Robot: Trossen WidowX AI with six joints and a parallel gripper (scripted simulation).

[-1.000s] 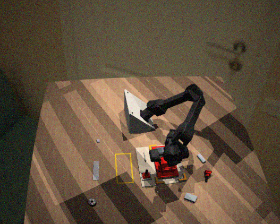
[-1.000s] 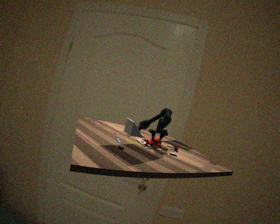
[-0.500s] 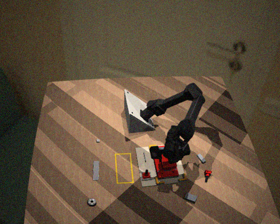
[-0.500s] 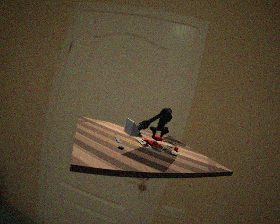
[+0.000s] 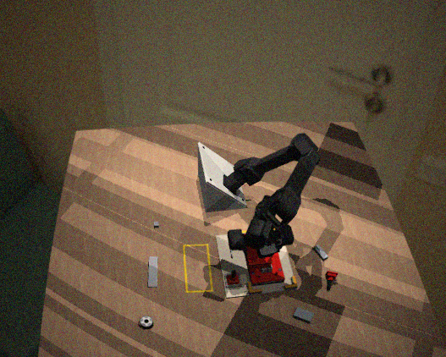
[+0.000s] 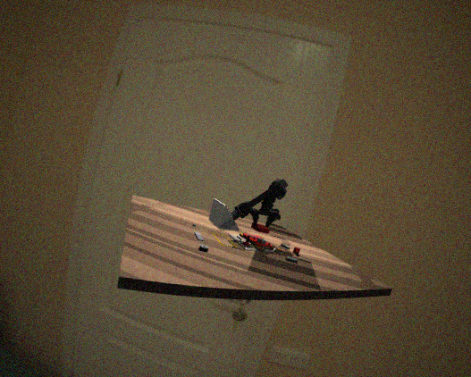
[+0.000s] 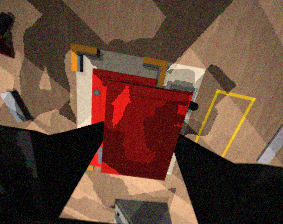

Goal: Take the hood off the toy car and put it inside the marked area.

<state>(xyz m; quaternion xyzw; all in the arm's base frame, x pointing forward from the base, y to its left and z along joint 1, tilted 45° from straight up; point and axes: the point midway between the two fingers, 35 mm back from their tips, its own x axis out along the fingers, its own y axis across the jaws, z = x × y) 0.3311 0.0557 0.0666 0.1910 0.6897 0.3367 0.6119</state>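
The grey strip lies 33 cm to the right of my gripper tip, 10 cm below it and 2 cm ahead of it. Also, from my gripper tip: hood (1 cm above); grey wheel (33 cm to the right, 21 cm ahead, 10 cm below); tiny cube (34 cm to the right, 18 cm behind, 10 cm below).
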